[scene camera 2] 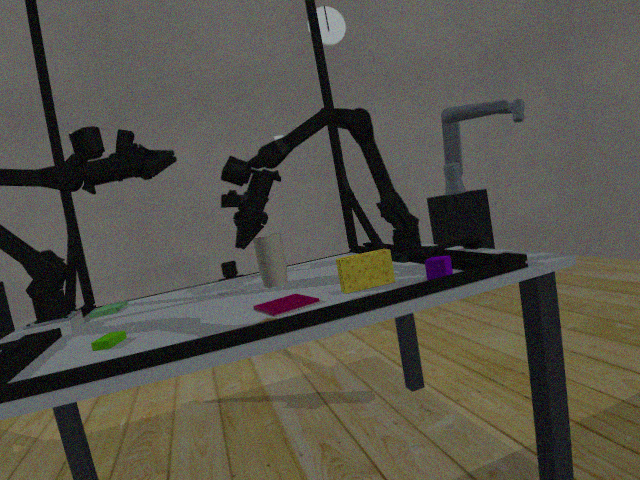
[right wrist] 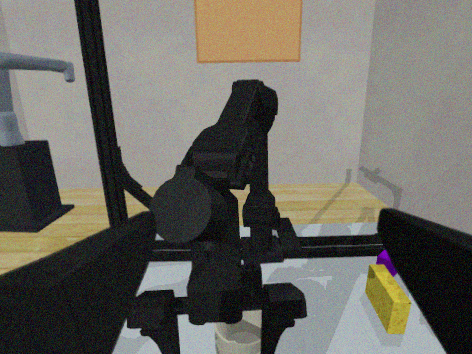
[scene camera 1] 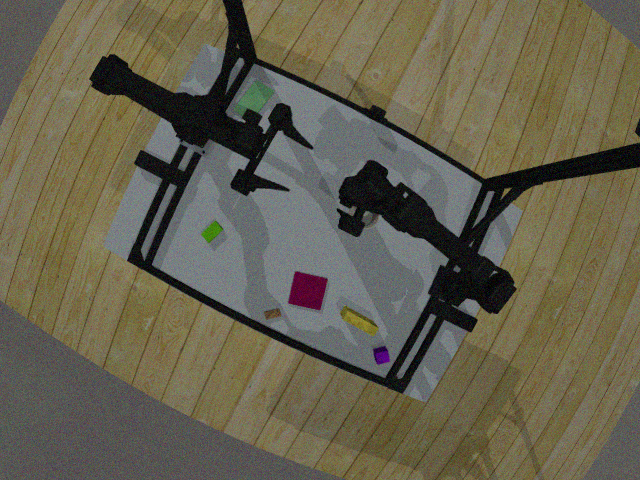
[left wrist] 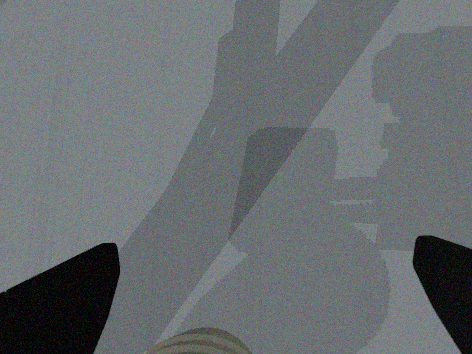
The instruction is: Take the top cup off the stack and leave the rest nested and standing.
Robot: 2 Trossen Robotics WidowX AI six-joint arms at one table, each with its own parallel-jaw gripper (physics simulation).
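Places are measured from the left arm's base along level axes (x ahead, y left, z up), in metres.
Pixels of known places: left gripper, fingertip midpoint: [scene camera 2: 239, 248] [left wrist: 266, 253]; right gripper, fingertip midpoint: [scene camera 2: 175, 155] [right wrist: 266, 220] [scene camera 1: 301, 169]; left arm's base, link origin: [scene camera 2: 408, 249] [right wrist: 260, 245] [scene camera 1: 449, 286]; right arm's base, link origin: [scene camera 2: 53, 318] [scene camera 1: 199, 134].
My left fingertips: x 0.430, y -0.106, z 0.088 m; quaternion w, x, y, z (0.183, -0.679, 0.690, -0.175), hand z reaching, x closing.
Ahead of a thing's pixels: the offset from my left fingertips to its top centre. "spot": to the spot under its first point.
The beige nested cup stack [scene camera 1: 369, 218] [scene camera 2: 271, 261] stands upright on the table, partly under the left arm in scene camera 1. Its rim also shows at the bottom of the left wrist view [left wrist: 202, 342], and its upper part in the right wrist view [right wrist: 239, 340]. How many cups are nested cannot be told. My left gripper [scene camera 2: 249, 241] [left wrist: 266, 253] is open and empty, pointing down beside and about level with the stack's top. In the left wrist view the stack lies low between its fingers. My right gripper [scene camera 1: 300, 169] [scene camera 2: 173, 156] is open and empty, held high and level, far from the stack.
A magenta square {spot: dx -0.026, dy +0.292, dz -0.101 m} [scene camera 1: 308, 290] [scene camera 2: 286, 304], yellow block {dx -0.200, dy +0.312, dz -0.039 m} [scene camera 1: 359, 320] [scene camera 2: 365, 271] [right wrist: 389, 300], purple cube {dx -0.322, dy +0.394, dz -0.069 m} [scene camera 1: 381, 355] [scene camera 2: 438, 268] and small brown block {dx +0.043, dy +0.405, dz -0.101 m} [scene camera 1: 272, 313] lie nearer the front edge. A bright green block {dx +0.310, dy +0.250, dz -0.094 m} [scene camera 1: 211, 231] [scene camera 2: 109, 341] and pale green piece {dx +0.366, dy -0.169, dz -0.099 m} [scene camera 1: 254, 98] [scene camera 2: 108, 309] lie left.
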